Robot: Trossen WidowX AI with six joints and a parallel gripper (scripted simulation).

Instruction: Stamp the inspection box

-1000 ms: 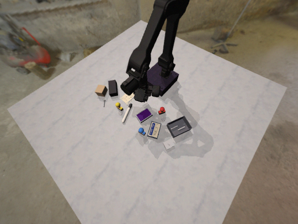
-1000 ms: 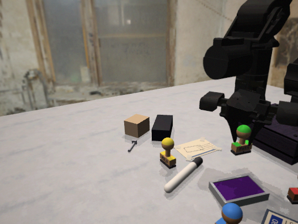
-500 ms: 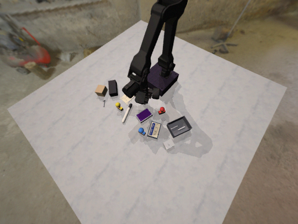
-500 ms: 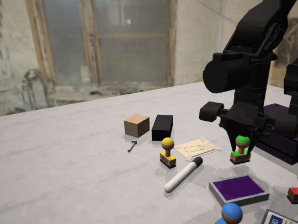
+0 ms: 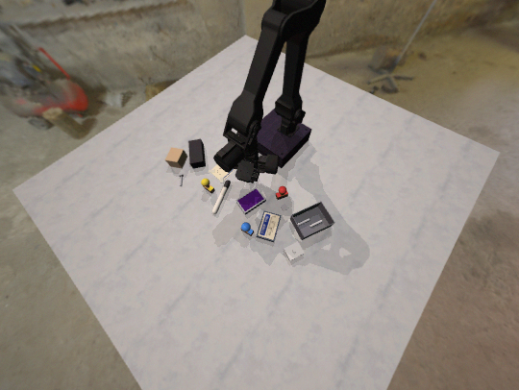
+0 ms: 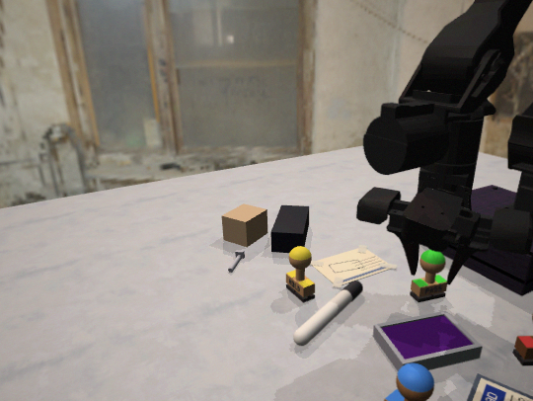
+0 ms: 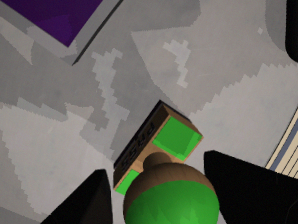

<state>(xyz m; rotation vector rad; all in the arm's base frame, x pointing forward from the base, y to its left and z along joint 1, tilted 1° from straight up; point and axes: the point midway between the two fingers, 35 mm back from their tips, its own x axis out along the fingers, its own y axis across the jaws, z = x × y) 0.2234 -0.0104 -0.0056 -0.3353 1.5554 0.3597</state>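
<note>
The PASS stamp is right at my gripper tip. Round my gripper tip: white marker: 11 cm ahead, 5 cm to the right, 2 cm below; purple ink pad: 8 cm ahead, 6 cm to the left, 2 cm below; cream card: 3 cm ahead, 11 cm to the right, 3 cm below.
</note>
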